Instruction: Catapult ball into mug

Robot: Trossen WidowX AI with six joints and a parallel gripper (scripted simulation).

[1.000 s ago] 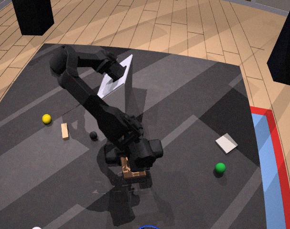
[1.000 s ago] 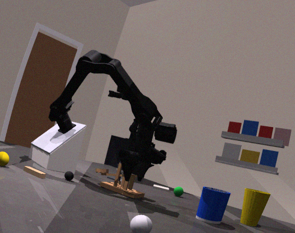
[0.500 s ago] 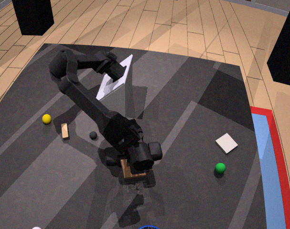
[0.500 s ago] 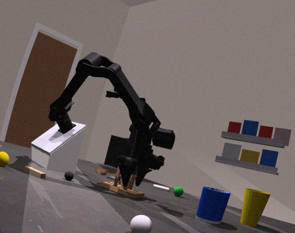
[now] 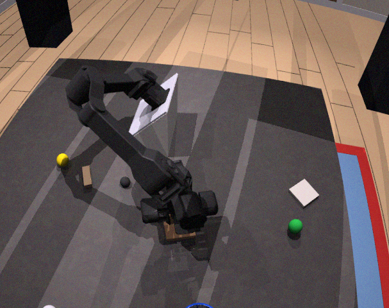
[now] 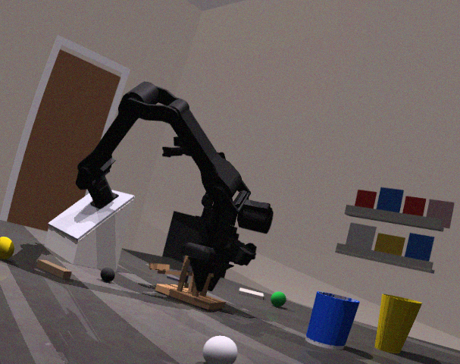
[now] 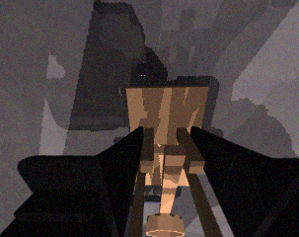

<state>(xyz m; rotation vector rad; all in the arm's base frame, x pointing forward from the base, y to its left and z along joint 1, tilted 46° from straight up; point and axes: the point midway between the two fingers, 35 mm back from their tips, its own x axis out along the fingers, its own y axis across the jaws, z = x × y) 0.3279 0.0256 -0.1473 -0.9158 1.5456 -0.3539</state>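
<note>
My gripper tip is 40 mm past the catapult upright frame, 20 mm to the left of it and 50 mm below it. Also, from my gripper tip: blue mug: 270 mm ahead, 100 mm to the left; black ball: 110 mm behind, 190 mm to the right, 20 mm below; green ball: 50 mm behind, 330 mm to the left, 10 mm below.
</note>
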